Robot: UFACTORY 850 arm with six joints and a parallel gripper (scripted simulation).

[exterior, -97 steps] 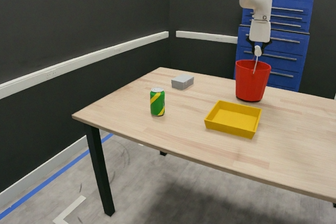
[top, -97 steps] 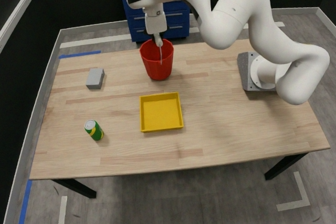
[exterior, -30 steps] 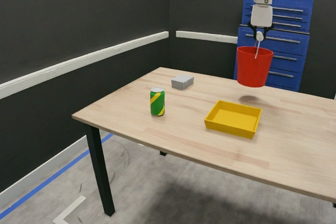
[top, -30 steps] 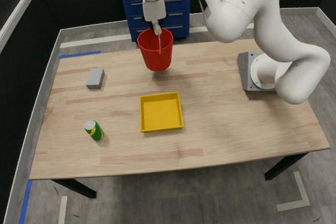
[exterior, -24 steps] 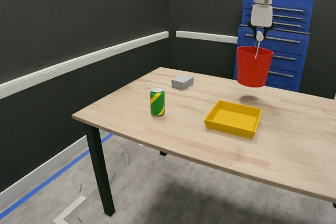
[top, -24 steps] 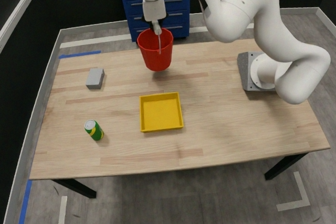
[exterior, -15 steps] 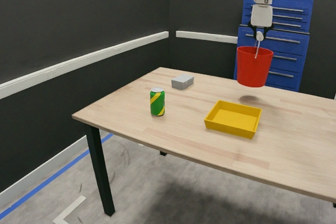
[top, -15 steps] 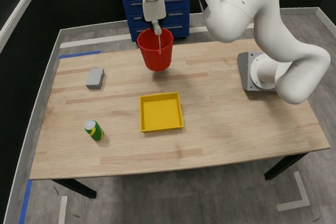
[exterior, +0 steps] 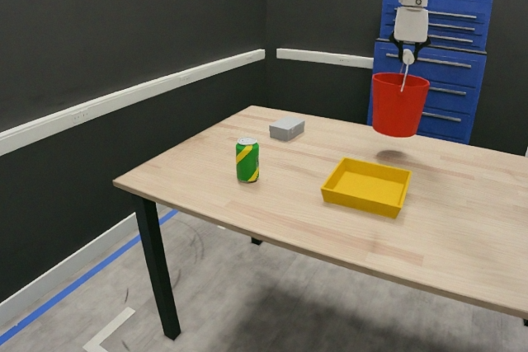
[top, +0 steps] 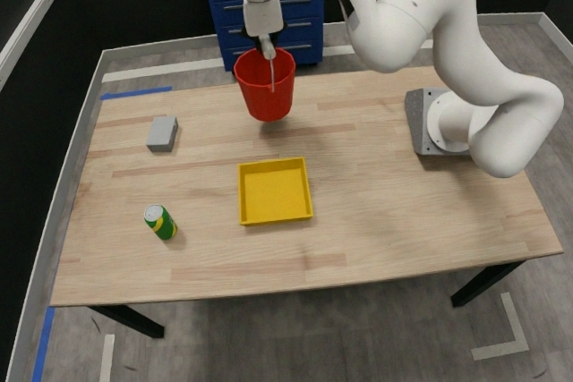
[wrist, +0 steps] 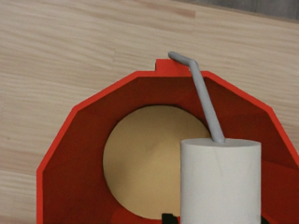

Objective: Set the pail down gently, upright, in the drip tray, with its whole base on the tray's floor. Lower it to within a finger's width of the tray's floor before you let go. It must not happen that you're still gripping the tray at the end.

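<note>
Now: hand 3 cm above the grey wire bail. The rest, counted from my hand: yellow drip tray 1 cm behind, 31 cm to the left, 33 cm below; then grey block 40 cm ahead, 6 cm to the left, 32 cm below; then red pail 1 cm ahead, 10 cm below.
</note>
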